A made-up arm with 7 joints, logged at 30 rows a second.
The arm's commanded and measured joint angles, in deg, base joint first. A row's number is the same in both.
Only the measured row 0 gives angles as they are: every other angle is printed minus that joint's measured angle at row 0.
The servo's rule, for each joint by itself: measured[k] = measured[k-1] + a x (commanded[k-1-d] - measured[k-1]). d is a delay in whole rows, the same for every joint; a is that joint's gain. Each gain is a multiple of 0.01, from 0.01 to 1. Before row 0 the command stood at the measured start. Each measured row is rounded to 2 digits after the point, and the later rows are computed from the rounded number. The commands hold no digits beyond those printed.
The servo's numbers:
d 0
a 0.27 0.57 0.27 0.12 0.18 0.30 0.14
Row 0, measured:
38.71, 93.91, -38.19, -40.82, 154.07, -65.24, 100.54
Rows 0 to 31, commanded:
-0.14, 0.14, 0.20, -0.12, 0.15, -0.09, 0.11
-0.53, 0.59, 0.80, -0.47, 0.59, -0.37, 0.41
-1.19, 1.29, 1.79, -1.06, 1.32, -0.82, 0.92
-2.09, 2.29, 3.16, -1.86, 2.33, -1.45, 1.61
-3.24, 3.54, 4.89, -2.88, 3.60, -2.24, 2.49
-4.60, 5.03, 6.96, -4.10, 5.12, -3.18, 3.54
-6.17, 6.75, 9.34, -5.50, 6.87, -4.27, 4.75
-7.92, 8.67, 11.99, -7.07, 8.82, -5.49, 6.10
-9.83, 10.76, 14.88, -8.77, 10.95, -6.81, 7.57
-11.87, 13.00, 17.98, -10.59, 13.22, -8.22, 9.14
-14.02, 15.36, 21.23, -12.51, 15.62, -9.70, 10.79
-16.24, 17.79, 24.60, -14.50, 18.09, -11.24, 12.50
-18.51, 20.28, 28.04, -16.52, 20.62, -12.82, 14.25
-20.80, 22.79, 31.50, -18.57, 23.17, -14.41, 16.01
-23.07, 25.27, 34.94, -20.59, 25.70, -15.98, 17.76
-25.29, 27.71, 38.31, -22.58, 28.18, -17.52, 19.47
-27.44, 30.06, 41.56, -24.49, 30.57, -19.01, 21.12
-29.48, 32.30, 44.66, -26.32, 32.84, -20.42, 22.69
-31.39, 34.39, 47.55, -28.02, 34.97, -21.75, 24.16
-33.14, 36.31, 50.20, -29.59, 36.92, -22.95, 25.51
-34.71, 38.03, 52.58, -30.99, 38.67, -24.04, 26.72
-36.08, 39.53, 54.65, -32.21, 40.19, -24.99, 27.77
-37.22, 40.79, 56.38, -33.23, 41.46, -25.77, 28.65
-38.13, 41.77, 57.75, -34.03, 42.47, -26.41, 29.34
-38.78, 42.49, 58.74, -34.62, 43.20, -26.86, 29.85
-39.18, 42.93, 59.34, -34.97, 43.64, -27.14, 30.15
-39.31, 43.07, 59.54, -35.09, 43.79, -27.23, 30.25
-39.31, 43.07, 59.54, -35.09, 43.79, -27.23, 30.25
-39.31, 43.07, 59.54, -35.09, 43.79, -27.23, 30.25
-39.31, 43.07, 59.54, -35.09, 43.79, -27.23, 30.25
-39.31, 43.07, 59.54, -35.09, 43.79, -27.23, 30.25
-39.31, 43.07, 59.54, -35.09, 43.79, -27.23, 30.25
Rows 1 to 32, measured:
-0.04, 0.08, 0.05, -0.01, 0.03, -0.03, 0.02
-0.17, 0.37, 0.25, -0.07, 0.13, -0.13, 0.07
-0.45, 0.89, 0.67, -0.19, 0.34, -0.34, 0.19
-0.89, 1.69, 1.34, -0.39, 0.70, -0.67, 0.39
-1.52, 2.74, 2.30, -0.69, 1.22, -1.14, 0.68
-2.35, 4.05, 3.56, -1.10, 1.92, -1.75, 1.08
-3.38, 5.59, 5.12, -1.63, 2.81, -2.51, 1.59
-4.61, 7.35, 6.97, -2.28, 3.89, -3.40, 2.22
-6.02, 9.29, 9.11, -3.06, 5.16, -4.42, 2.97
-7.60, 11.40, 11.50, -3.96, 6.61, -5.56, 3.83
-9.33, 13.66, 14.13, -4.99, 8.23, -6.80, 4.80
-11.20, 16.01, 16.96, -6.13, 10.00, -8.13, 5.88
-13.17, 18.44, 19.95, -7.38, 11.91, -9.54, 7.05
-15.23, 20.92, 23.07, -8.72, 13.94, -11.00, 8.30
-17.35, 23.40, 26.27, -10.14, 16.06, -12.49, 9.62
-19.49, 25.86, 29.52, -11.63, 18.24, -14.00, 11.00
-21.64, 28.25, 32.77, -13.17, 20.46, -15.50, 12.42
-23.76, 30.56, 35.98, -14.75, 22.69, -16.98, 13.86
-25.82, 32.74, 39.10, -16.34, 24.90, -18.41, 15.30
-27.80, 34.77, 42.10, -17.93, 27.06, -19.77, 16.73
-29.67, 36.63, 44.93, -19.50, 29.15, -21.05, 18.13
-31.40, 38.28, 47.55, -21.03, 31.14, -22.23, 19.48
-32.97, 39.71, 49.93, -22.49, 33.00, -23.29, 20.76
-34.36, 40.88, 52.04, -23.87, 34.70, -24.23, 21.96
-35.55, 41.80, 53.85, -25.16, 36.23, -25.02, 23.06
-36.53, 42.44, 55.33, -26.34, 37.56, -25.66, 24.05
-37.28, 42.80, 56.47, -27.39, 38.68, -26.13, 24.92
-37.83, 42.95, 57.30, -28.31, 39.60, -26.46, 25.67
-38.23, 43.02, 57.90, -29.12, 40.35, -26.69, 26.31
-38.52, 43.05, 58.34, -29.84, 40.97, -26.85, 26.86
-38.73, 43.06, 58.66, -30.47, 41.48, -26.96, 27.33
-38.89, 43.07, 58.90, -31.02, 41.90, -27.04, 27.74

